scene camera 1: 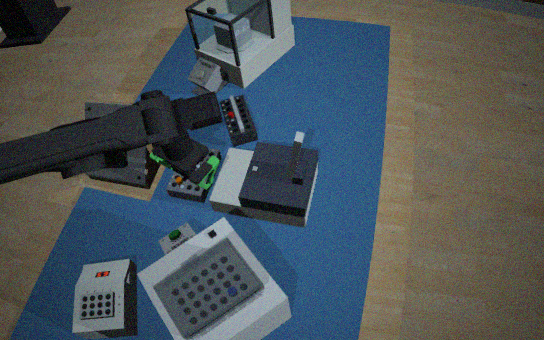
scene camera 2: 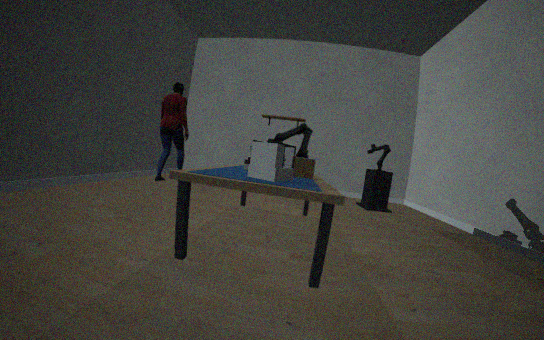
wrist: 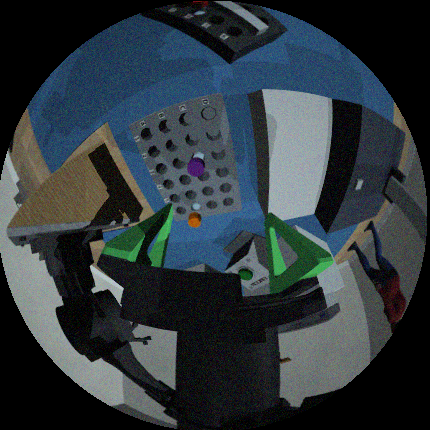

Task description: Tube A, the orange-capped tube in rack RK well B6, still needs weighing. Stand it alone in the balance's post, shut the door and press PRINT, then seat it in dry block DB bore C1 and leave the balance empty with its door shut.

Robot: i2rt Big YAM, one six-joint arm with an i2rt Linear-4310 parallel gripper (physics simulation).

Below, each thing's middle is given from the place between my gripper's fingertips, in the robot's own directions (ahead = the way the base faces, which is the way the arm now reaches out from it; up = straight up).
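Scene:
With the balance (scene camera 1: 245,46) as my reference, I find my hand 490 mm to the right of it, 20 mm short of it and 60 mm below it.

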